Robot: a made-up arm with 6 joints.
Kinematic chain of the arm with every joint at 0, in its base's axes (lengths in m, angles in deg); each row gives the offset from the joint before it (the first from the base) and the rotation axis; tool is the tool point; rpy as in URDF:
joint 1: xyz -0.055 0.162 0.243 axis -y
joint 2: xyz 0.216 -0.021 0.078 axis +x
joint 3: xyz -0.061 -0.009 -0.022 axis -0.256 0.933 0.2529
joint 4: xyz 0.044 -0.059 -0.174 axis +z
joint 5: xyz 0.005 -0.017 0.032 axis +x
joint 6: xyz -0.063 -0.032 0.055 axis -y
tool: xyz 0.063 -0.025 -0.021 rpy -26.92 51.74 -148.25
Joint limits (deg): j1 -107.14..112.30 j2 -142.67..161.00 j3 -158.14..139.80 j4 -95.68..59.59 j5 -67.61..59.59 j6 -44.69..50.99
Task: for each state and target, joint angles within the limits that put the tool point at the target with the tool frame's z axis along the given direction. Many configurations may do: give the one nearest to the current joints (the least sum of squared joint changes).
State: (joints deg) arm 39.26 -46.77 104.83 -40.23 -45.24 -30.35
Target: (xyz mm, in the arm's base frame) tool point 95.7 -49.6 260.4 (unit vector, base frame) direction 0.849 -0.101 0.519
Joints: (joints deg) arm -15.00 -26.12 65.70 4.48 -8.02 -4.10
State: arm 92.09 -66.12 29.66 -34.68 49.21 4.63
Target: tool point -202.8 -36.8 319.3 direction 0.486 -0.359 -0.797
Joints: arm 88.49 -75.47 8.19 -72.04 57.88 43.90
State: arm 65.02 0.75 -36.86 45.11 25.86 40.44
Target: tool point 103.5 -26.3 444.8 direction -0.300 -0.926 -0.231
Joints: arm 46.15 -13.33 -27.67 19.95 14.79 28.99
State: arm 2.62 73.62 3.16 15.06 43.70 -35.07
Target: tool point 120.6 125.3 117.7 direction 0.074 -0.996 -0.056
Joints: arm 5.88 37.93 11.52 -2.60 9.84 -29.59
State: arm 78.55 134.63 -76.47 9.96 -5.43 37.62
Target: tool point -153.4 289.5 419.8 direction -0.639 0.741 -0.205
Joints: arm 105.74 161.00 -117.21 18.96 -7.01 39.92
